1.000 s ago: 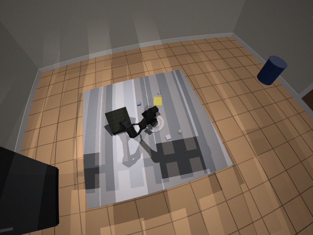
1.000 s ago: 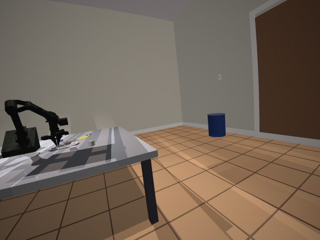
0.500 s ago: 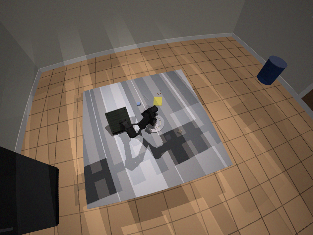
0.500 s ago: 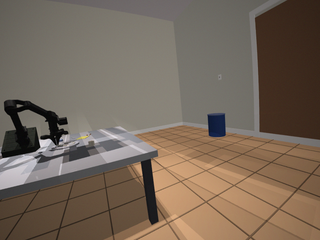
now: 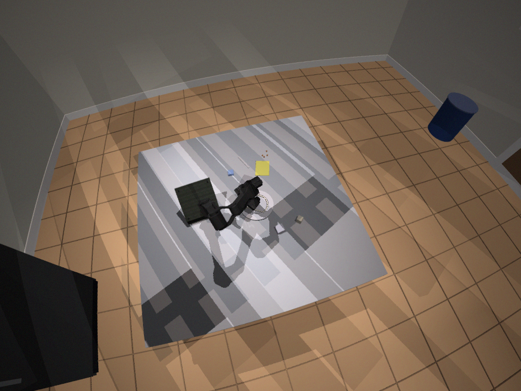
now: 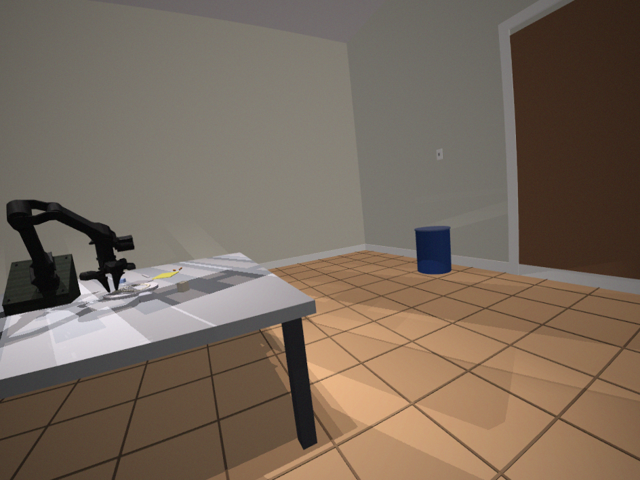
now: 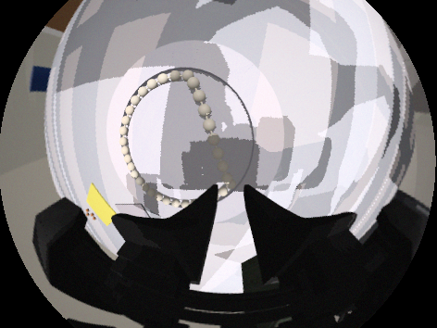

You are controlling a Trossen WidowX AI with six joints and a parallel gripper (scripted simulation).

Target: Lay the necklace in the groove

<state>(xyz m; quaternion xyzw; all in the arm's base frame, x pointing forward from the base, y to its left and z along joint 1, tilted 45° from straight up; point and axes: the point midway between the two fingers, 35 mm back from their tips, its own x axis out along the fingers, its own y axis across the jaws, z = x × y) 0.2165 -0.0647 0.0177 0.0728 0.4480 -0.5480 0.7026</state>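
Right now my gripper tip is 70 mm short of the round bead board and 10 mm above it. Also, from my gripper tip: grey card 180 mm to the left, 80 mm ahead, 20 mm below; then blue block 280 mm to the left, 10 mm below, 10 mm behind; then white block 200 mm to the right, 130 mm ahead.
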